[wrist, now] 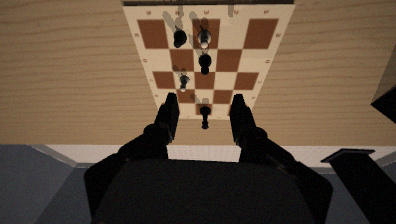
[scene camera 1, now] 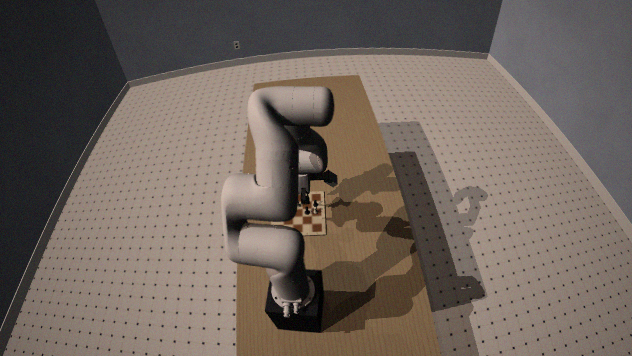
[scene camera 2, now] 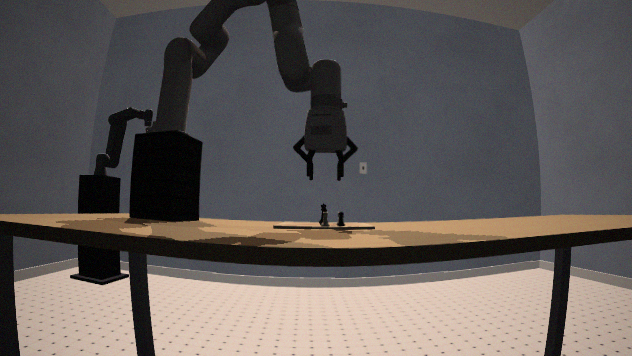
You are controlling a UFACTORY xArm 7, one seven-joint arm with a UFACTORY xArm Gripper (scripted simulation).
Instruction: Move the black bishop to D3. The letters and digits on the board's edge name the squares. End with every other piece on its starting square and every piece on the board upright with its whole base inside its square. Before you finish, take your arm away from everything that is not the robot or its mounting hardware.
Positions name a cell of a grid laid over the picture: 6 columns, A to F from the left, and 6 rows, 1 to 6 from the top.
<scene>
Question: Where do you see a chessboard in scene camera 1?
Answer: C4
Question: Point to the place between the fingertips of my gripper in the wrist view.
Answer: D3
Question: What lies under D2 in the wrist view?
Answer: A chessboard.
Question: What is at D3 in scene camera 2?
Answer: My gripper.
</scene>
